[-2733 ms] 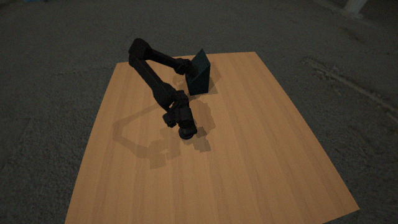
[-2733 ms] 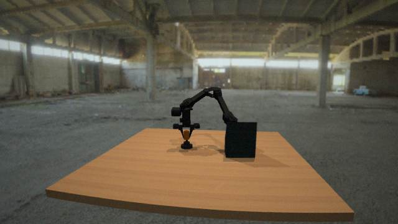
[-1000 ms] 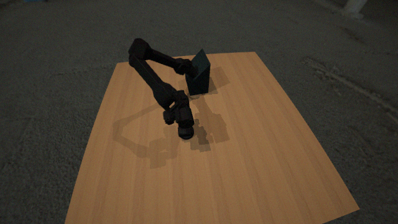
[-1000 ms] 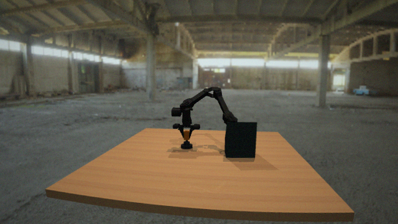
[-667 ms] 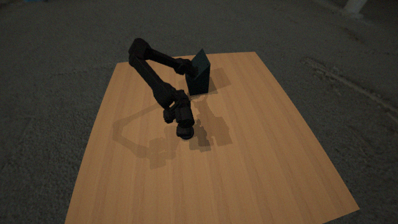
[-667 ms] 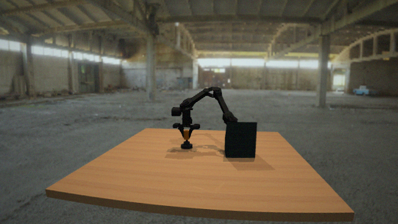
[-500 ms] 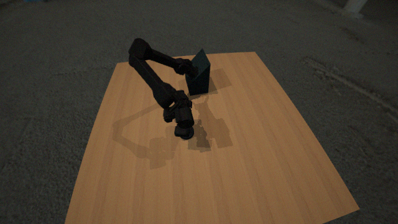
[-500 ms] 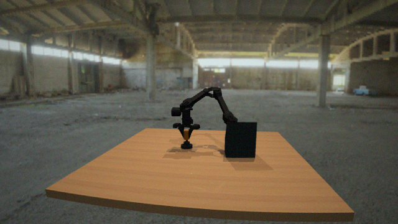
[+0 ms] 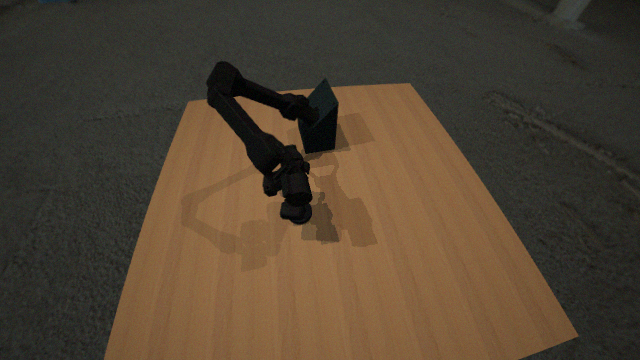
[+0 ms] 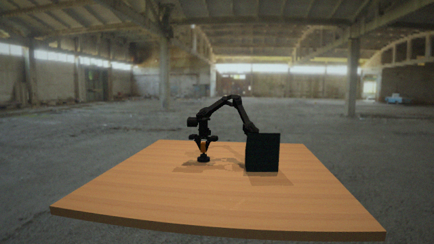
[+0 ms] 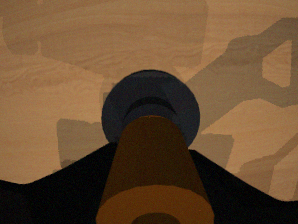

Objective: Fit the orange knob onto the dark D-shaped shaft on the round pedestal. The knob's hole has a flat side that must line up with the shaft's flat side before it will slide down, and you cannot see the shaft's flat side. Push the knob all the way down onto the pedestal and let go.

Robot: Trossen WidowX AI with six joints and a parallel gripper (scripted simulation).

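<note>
Right now my gripper tip is 20 mm below the orange knob. From my gripper tip the other things lie so: dark round pedestal 40 mm below.
</note>
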